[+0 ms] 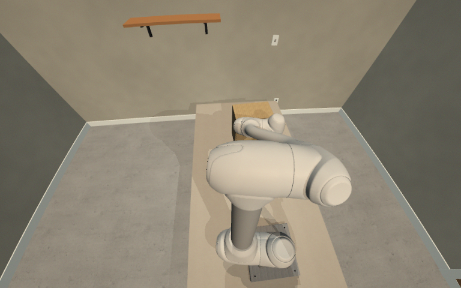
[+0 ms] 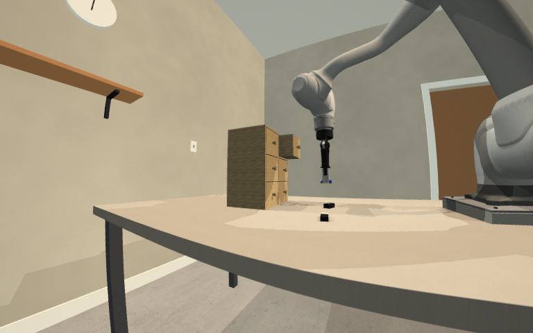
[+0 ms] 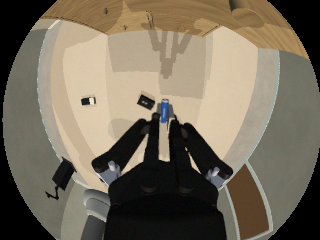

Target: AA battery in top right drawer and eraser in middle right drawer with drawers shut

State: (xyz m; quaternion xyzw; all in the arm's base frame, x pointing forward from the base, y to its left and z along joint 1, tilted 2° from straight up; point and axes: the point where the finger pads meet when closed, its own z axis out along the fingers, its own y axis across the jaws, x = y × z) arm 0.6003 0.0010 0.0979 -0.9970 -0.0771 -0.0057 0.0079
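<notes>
Right now my hand is 13 cm above the black block, 4 cm to the right of it and 3 cm past it. From my hand the other things lie so: blue piece (3 cm below).
</notes>
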